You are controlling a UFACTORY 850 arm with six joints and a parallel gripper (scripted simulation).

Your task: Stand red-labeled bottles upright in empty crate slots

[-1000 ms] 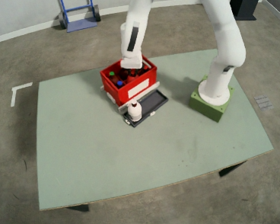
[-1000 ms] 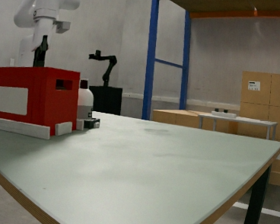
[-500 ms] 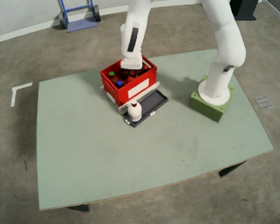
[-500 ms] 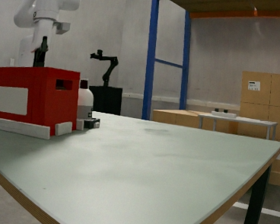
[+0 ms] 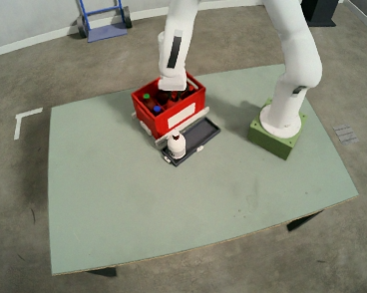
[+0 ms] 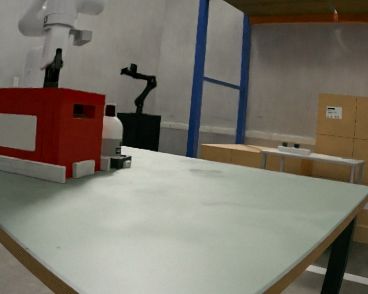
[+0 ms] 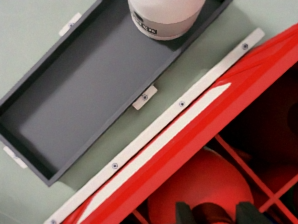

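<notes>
Now: hand 70 mm above the red-capped bottle. The rest, counted from my hand: white bottle 180 mm to the left, 90 mm below, 20 mm ahead; then red crate 100 mm below, 40 mm to the right, 20 mm ahead; then dark grey tray 170 mm below, 130 mm to the left, 50 mm behind.
</notes>
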